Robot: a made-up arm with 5 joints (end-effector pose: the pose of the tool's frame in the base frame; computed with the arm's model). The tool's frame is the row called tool.
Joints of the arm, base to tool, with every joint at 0 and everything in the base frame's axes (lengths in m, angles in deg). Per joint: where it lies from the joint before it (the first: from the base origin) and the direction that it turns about. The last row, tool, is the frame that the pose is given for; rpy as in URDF.
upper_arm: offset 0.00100 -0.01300 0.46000 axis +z
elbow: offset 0.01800 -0.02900 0.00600 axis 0 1 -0.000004
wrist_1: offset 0.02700 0.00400 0.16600 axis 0 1 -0.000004
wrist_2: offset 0.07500 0.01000 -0.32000 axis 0 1 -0.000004
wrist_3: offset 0.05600 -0.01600 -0.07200 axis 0 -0.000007 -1
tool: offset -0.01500 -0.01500 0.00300 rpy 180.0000 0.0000 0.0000
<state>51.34 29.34 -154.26 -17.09 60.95</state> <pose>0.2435 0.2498 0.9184 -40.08 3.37 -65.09</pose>
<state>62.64 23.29 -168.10 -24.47 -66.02</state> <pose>0.1297 0.1252 0.9922 7.15 14.88 175.86</pose>
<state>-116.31 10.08 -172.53 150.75 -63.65</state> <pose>-0.1220 -0.1464 0.8976 150.84 -74.65 0.01</pose>
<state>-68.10 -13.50 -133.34 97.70 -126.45</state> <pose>0.0515 -0.2301 0.9557 114.44 63.89 -7.59</pose>
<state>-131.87 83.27 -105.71 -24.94 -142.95</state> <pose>-0.3405 -0.3520 0.2014 140.60 13.64 -45.63</pose>
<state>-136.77 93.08 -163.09 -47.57 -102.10</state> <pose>-0.4184 -0.3489 0.4886 62.06 -19.37 -52.73</pose>
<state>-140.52 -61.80 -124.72 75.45 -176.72</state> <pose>0.1352 0.1195 0.9695 81.79 26.73 -116.73</pose>
